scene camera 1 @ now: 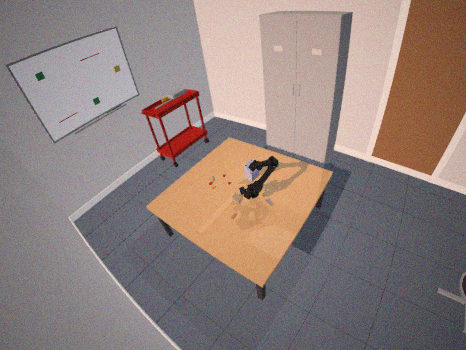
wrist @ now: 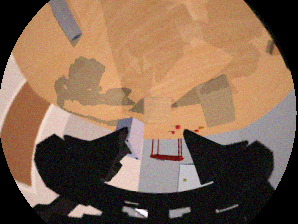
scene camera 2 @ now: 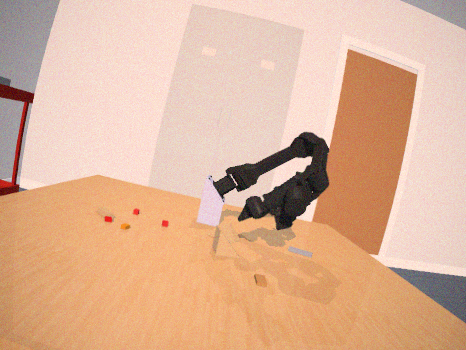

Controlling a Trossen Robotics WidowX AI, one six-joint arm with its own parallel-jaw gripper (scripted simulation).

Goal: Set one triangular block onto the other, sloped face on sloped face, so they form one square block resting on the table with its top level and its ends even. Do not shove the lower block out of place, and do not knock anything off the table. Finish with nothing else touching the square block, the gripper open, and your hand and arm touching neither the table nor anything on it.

Labels:
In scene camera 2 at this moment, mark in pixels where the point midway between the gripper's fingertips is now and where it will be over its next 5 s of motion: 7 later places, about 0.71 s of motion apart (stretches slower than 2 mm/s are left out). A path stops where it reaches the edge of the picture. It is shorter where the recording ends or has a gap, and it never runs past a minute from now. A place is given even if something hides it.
The gripper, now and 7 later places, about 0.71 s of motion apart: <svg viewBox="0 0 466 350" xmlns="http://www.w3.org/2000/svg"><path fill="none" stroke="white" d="M245 218L224 232L222 232L227 210L228 204L228 205L228 206L230 205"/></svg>

